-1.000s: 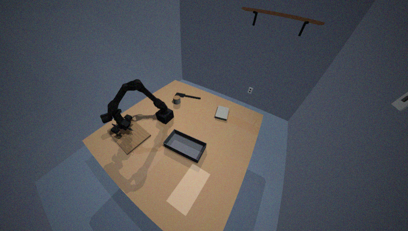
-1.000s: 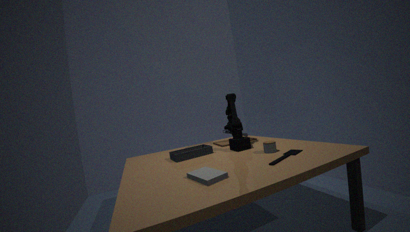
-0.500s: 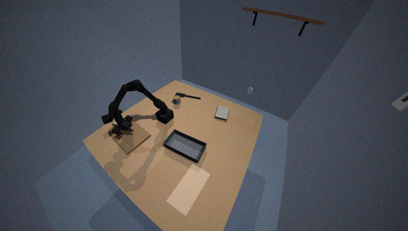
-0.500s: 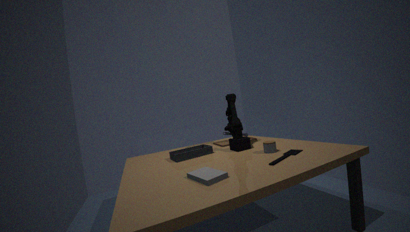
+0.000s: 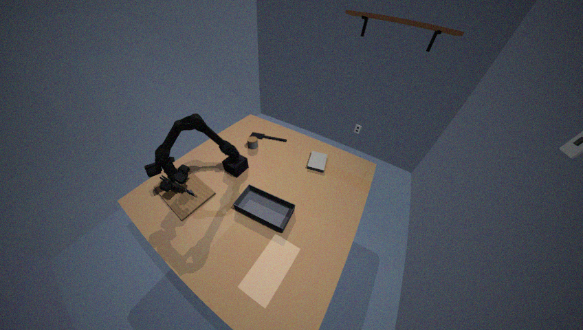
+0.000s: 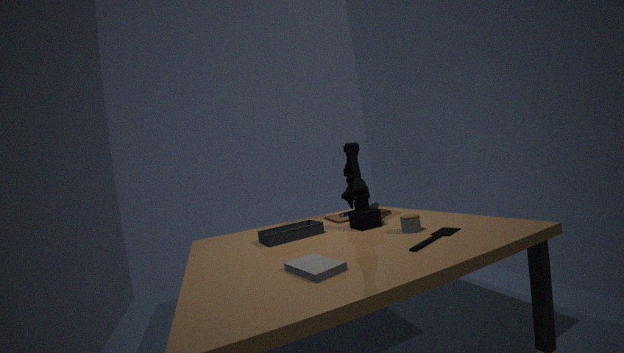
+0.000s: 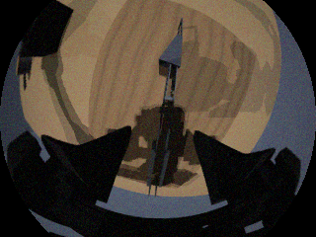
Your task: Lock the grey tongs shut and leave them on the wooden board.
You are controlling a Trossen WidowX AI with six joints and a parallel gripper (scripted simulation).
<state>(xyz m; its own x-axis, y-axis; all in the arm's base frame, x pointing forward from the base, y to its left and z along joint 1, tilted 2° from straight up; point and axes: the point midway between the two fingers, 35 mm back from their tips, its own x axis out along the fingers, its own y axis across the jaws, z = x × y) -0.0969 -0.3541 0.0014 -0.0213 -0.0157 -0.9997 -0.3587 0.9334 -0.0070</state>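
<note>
Now: the wooden board 40 mm below my gripper tip. From my gripper tip the other things lie so: black spatula: 30 mm behind, 750 mm to the left, 40 mm below; roasting tin: 460 mm ahead, 270 mm to the left, 20 mm below; flat grey block: 470 mm ahead, 800 mm to the left, 30 mm below.
</note>
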